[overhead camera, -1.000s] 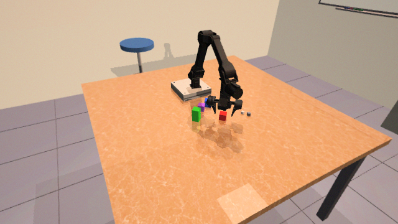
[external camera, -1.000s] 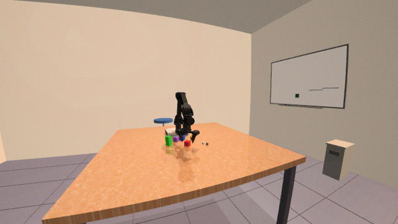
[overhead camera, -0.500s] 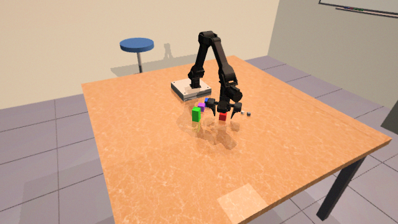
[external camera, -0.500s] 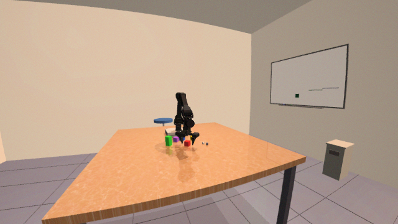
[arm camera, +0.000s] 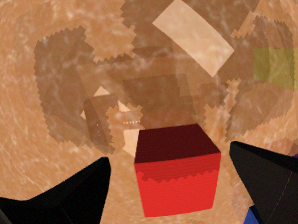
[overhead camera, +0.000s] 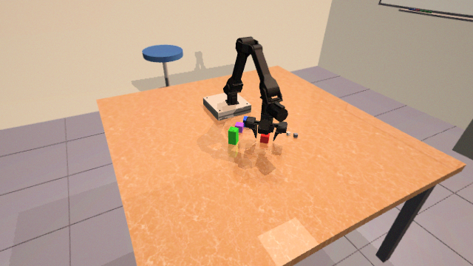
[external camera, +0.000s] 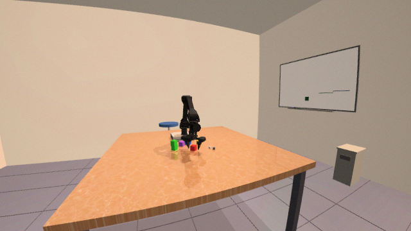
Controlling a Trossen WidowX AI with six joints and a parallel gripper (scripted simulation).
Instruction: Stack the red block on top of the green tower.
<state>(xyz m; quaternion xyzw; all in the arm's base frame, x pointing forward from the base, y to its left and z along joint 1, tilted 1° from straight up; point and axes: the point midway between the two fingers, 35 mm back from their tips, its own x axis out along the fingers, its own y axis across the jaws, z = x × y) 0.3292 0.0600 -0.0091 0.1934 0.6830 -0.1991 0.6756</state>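
Right now my gripper tip is 120 mm past the purple block, 90 mm to the left of it and 10 mm below it. The rest, counted from my gripper tip: red block 10 mm above; then blue block 150 mm behind, 30 mm to the right, 10 mm above; then yellow block 140 mm behind, 60 mm to the left, 10 mm above.
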